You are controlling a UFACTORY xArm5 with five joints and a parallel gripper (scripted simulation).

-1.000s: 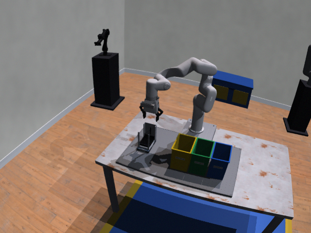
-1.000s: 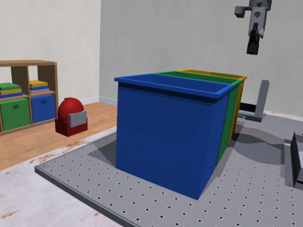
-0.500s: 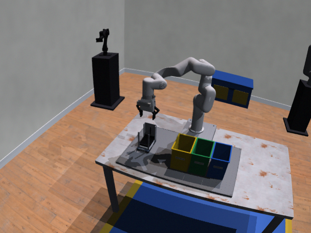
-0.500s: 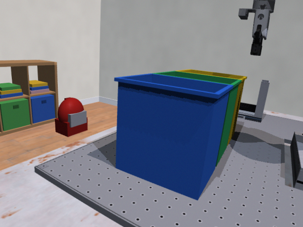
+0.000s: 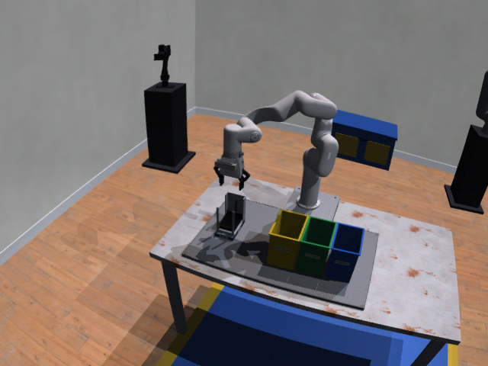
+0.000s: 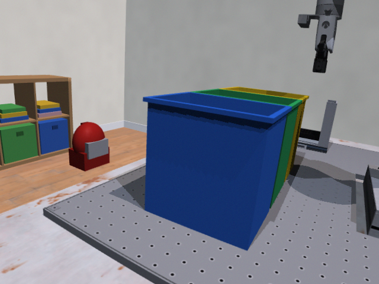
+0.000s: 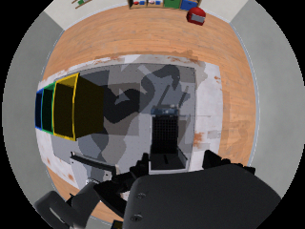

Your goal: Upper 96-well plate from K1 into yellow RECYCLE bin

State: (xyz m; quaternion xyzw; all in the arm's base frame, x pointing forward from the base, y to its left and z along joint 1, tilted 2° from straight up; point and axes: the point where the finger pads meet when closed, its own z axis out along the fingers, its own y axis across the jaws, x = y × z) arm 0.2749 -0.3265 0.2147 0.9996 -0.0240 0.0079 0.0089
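The dark 96-well plate lies 210 mm below my hand. The rest, counted from my hand: rack post: 160 mm below, 50 mm to the left, 50 mm behind; pale plate: 220 mm below; yellow bin: 300 mm to the left, 160 mm below, 100 mm ahead.
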